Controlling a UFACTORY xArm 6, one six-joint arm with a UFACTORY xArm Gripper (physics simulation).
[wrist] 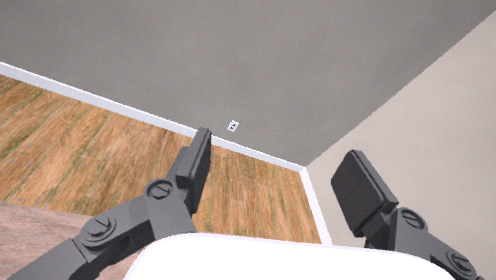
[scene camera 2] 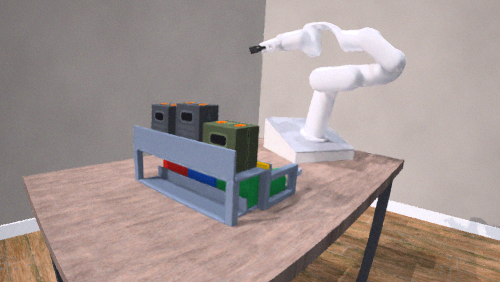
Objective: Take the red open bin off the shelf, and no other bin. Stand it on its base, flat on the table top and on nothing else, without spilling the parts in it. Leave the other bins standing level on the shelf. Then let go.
Observation:
In view: the gripper (wrist: 276, 156) and a green bin (scene camera 2: 248, 189).
The wrist view misses the green bin: it is out of frame.

